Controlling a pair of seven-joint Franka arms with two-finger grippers.
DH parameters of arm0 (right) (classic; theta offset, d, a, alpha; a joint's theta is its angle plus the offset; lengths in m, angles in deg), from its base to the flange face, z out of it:
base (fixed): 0 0 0 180
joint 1: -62.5 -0.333 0 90
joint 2: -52.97 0 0 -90
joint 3: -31.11 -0.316 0.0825 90
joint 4: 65.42 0 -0.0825 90
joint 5: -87.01 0.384 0 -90
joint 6: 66.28 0 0.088 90
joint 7: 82.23 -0.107 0 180
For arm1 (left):
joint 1: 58.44 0.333 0 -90
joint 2: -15.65 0 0 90
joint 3: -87.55 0.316 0.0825 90
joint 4: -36.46 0 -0.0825 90
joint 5: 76.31 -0.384 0 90
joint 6: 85.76 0 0.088 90
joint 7: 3.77 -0.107 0 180
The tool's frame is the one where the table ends.
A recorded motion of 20 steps. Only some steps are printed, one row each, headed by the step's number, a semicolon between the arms.
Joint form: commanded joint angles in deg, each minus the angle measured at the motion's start. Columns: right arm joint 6, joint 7, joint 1, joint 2, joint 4, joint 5, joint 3; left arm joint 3, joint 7, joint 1, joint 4, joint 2, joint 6, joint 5.
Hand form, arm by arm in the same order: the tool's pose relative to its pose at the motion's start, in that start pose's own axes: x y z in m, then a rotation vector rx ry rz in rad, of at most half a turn. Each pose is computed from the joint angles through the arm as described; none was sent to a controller.
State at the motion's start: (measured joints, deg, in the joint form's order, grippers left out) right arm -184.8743 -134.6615 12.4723 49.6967 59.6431 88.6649 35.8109; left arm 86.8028 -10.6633 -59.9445 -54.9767 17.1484 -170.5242 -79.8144
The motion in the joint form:
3: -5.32 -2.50 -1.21 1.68 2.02 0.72 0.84; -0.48 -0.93 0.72 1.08 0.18 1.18 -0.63
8: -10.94 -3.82 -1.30 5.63 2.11 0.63 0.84; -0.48 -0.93 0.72 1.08 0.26 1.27 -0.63
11: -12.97 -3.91 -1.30 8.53 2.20 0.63 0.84; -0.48 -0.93 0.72 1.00 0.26 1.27 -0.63
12: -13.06 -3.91 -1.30 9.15 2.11 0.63 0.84; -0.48 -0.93 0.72 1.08 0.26 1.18 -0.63
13: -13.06 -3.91 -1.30 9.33 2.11 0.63 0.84; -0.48 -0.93 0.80 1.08 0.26 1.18 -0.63
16: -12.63 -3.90 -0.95 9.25 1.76 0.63 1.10; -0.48 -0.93 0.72 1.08 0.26 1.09 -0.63
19: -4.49 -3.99 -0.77 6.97 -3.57 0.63 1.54; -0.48 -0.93 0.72 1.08 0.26 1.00 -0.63
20: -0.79 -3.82 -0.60 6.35 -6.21 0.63 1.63; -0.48 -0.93 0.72 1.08 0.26 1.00 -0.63
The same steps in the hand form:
3: 0.0003 -0.0053 0.0231 0.0271 0.0108 0.0458; -0.0019 -0.0039 -0.0051 0.0092 -0.0064 0.0100
8: 0.0091 -0.0167 0.0507 0.0443 0.0347 0.0689; -0.0016 -0.0039 -0.0043 0.0088 -0.0094 0.0101
11: 0.0129 -0.0205 0.0749 0.0275 0.0302 0.0720; -0.0016 -0.0038 -0.0037 0.0086 -0.0107 0.0102
12: 0.0136 -0.0212 0.0798 0.0206 0.0268 0.0722; -0.0014 -0.0039 -0.0044 0.0090 -0.0078 0.0101
13: 0.0137 -0.0212 0.0815 0.0178 0.0253 0.0723; -0.0015 -0.0047 -0.0044 0.0088 -0.0079 0.0087
16: 0.0187 -0.0186 0.0786 0.0182 0.0252 0.0825; -0.0013 -0.0039 -0.0046 0.0092 -0.0062 0.0101
19: 0.0260 -0.0225 0.0280 0.0149 0.0139 0.0909; -0.0011 -0.0039 -0.0047 0.0094 -0.0047 0.0101
20: 0.0288 -0.0238 0.0065 0.0102 0.0074 0.0905; -0.0011 -0.0039 -0.0047 0.0094 -0.0047 0.0101

